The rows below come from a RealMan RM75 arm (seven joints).
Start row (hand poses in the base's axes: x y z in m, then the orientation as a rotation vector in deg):
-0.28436 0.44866 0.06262 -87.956 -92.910 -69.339
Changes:
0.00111 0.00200 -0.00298 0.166 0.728 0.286
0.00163 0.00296 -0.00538 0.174 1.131 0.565
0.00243 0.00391 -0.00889 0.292 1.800 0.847
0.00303 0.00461 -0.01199 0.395 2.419 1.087
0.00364 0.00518 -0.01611 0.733 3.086 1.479
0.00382 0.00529 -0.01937 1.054 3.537 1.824
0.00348 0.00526 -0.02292 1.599 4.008 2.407
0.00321 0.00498 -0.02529 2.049 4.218 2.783
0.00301 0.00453 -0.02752 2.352 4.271 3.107
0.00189 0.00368 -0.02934 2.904 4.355 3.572
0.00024 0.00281 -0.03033 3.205 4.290 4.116
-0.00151 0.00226 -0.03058 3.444 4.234 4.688
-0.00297 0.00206 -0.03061 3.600 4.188 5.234
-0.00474 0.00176 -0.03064 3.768 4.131 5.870
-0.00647 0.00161 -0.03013 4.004 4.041 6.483
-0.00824 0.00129 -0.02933 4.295 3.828 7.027
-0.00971 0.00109 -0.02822 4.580 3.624 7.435
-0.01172 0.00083 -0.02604 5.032 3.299 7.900
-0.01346 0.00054 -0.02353 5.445 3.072 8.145
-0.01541 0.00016 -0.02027 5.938 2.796 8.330
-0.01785 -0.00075 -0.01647 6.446 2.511 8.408
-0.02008 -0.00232 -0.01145 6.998 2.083 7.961
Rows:
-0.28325 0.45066 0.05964 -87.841 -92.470 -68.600
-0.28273 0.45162 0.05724 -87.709 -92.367 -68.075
-0.28193 0.45257 0.05373 -87.602 -92.001 -67.367
-0.28133 0.45327 0.05063 -87.525 -91.654 -66.720
-0.28072 0.45384 0.04651 -87.172 -91.168 -66.099
-0.28054 0.45395 0.04325 -86.798 -90.809 -65.696
-0.28088 0.45392 0.03970 -86.063 -90.386 -65.291
-0.28115 0.45364 0.03733 -85.497 -90.092 -65.180
-0.28135 0.45319 0.03510 -85.017 -89.990 -65.150
-0.28247 0.45234 0.03328 -84.261 -89.740 -65.171
-0.28412 0.45147 0.03229 -83.528 -89.835 -65.132
-0.28587 0.45092 0.03204 -82.809 -89.987 -65.030
-0.28733 0.45072 0.03201 -82.169 -90.185 -64.881
-0.28910 0.45042 0.03198 -81.430 -90.427 -64.701
-0.29083 0.45027 0.03249 -80.661 -90.617 -64.603
-0.29260 0.44995 0.03329 -79.882 -90.800 -64.688
-0.29407 0.44975 0.03440 -79.242 -90.909 -64.832
-0.29608 0.44949 0.03658 -78.402 -90.983 -65.155
-0.29782 0.44920 0.03909 -77.835 -90.910 -65.481
-0.29977 0.44882 0.04235 -77.260 -90.769 -65.930
-0.30221 0.44791 0.04615 -76.775 -90.563 -66.452
-0.30444 0.44634 0.05117 -76.717 -90.134 -67.412

